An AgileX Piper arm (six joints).
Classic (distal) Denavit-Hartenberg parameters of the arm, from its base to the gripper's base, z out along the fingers. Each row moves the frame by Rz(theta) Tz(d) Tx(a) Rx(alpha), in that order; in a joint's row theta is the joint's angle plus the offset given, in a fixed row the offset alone. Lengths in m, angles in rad.
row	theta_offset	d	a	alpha
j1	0	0.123	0	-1.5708
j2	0.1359	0	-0.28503	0
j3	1.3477	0	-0.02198	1.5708
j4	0	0.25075	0	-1.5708
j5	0	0	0	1.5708
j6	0	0.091	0	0
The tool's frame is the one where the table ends.
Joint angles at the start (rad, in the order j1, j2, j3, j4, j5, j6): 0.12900, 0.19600, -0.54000, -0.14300, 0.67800, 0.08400
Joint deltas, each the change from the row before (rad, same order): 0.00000, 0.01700, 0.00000, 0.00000, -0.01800, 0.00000; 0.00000, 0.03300, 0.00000, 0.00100, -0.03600, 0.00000; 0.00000, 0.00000, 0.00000, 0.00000, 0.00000, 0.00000; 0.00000, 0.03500, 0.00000, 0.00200, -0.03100, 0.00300; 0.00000, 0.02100, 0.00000, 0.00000, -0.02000, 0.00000; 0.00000, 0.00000, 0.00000, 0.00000, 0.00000, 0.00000; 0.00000, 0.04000, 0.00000, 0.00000, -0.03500, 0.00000; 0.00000, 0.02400, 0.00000, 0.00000, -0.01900, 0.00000; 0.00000, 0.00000, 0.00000, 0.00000, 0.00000, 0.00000; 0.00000, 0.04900, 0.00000, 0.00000, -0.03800, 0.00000; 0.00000, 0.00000, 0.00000, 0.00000, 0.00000, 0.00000
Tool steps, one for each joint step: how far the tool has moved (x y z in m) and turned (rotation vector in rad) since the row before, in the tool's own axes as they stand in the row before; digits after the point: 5 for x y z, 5 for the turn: -0.00180, 0.00044, 0.00339, -0.00199, -0.00101, -0.00150; -0.00341, 0.00091, 0.00666, -0.00462, -0.00296, -0.00201; 0.00000, 0.00000, 0.00000, 0.00000, 0.00000, 0.00000; -0.00269, 0.00094, 0.00718, -0.00485, 0.00408, 0.00183; -0.00164, 0.00051, 0.00435, -0.00237, 0.00100, -0.00161; 0.00000, 0.00000, 0.00000, 0.00000, 0.00000, 0.00000; -0.00260, 0.00093, 0.00838, -0.00432, 0.00500, -0.00294; -0.00124, 0.00053, 0.00508, -0.00247, 0.00500, -0.00169; 0.00000, 0.00000, 0.00000, 0.00000, 0.00000, 0.00000; -0.00214, 0.00108, 0.01047, -0.00506, 0.01100, -0.00328; 0.00000, 0.00000, 0.00000, 0.00000, 0.00000, 0.00000
